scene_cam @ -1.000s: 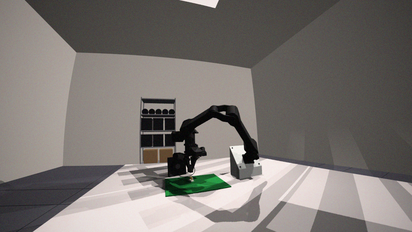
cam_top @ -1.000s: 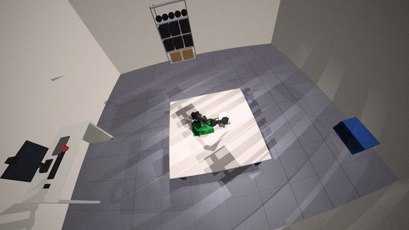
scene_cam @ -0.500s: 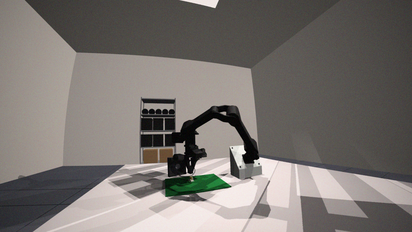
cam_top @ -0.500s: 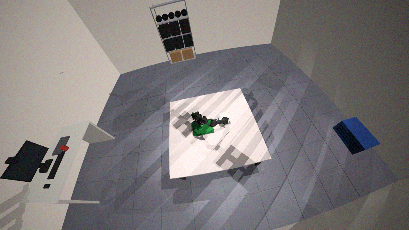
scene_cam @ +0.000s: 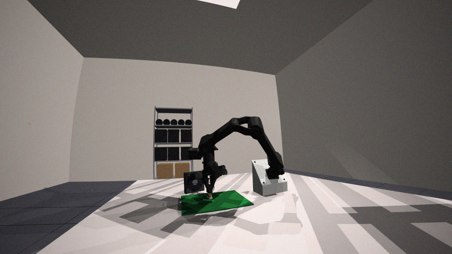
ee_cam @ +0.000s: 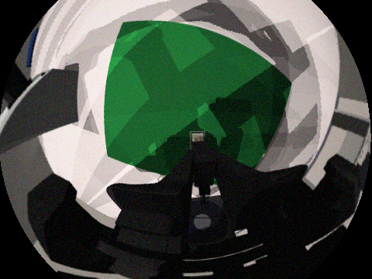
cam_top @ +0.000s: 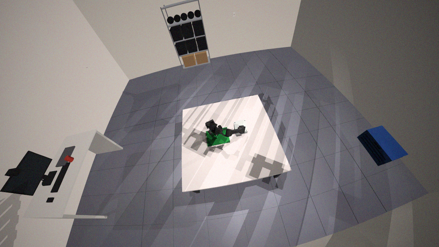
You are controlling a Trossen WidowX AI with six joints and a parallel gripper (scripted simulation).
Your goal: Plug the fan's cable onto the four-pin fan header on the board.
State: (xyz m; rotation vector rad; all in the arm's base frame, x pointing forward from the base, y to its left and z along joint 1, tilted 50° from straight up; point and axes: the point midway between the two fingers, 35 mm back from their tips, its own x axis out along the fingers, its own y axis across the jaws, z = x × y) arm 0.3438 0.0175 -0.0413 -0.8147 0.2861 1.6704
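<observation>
The dark plug is 10 mm to the right of my gripper tip and 10 mm above it. The rest, counted from my gripper tip: pale four-pin header 10 mm to the right, 40 mm below; then green board 10 mm behind, 30 mm to the left, 60 mm below; then black fan 70 mm ahead, 140 mm to the right, 20 mm above.
</observation>
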